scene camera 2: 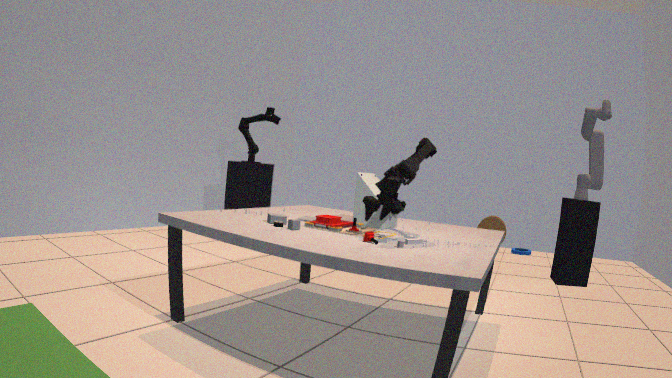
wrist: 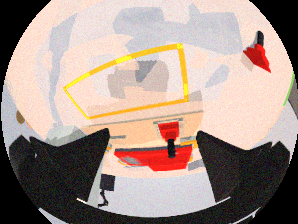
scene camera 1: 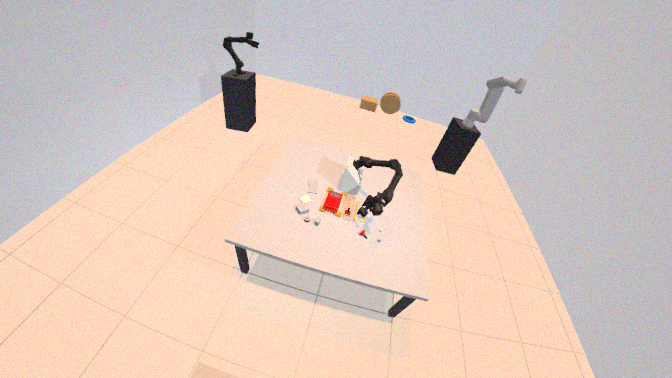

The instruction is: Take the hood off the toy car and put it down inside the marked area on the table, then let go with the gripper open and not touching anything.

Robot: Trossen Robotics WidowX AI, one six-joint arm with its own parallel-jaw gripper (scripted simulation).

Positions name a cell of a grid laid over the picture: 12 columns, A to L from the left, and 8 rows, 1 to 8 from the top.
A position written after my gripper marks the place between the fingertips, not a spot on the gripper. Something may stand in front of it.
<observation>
My gripper (scene camera 2: G5) is open and holds nothing. I also see a red toy car (wrist: F6).
My gripper is seen too in the wrist view (wrist: G5).
</observation>
